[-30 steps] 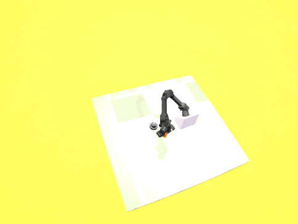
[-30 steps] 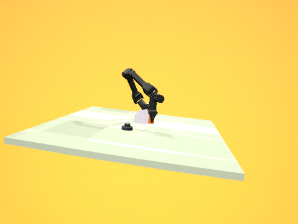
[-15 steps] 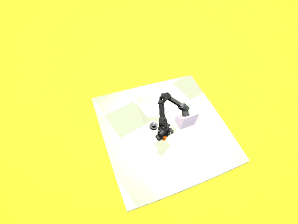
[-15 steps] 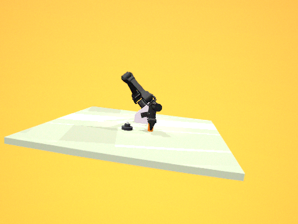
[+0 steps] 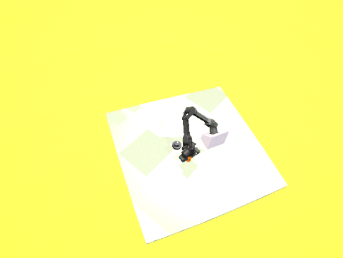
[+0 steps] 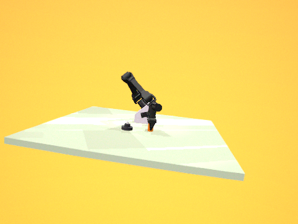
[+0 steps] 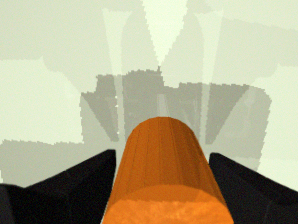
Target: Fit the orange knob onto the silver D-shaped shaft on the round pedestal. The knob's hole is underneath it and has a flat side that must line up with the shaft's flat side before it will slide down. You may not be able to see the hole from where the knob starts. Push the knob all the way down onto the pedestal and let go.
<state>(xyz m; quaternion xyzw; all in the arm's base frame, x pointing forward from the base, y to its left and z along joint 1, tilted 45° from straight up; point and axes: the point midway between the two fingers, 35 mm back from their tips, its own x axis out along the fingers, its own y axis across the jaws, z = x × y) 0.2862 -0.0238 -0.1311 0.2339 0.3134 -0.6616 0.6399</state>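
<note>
Right now the orange knob is 3 cm above my gripper tip. Also, from my gripper tip: dark round pedestal (17 cm to the right, 2 cm ahead, 2 cm above).
</note>
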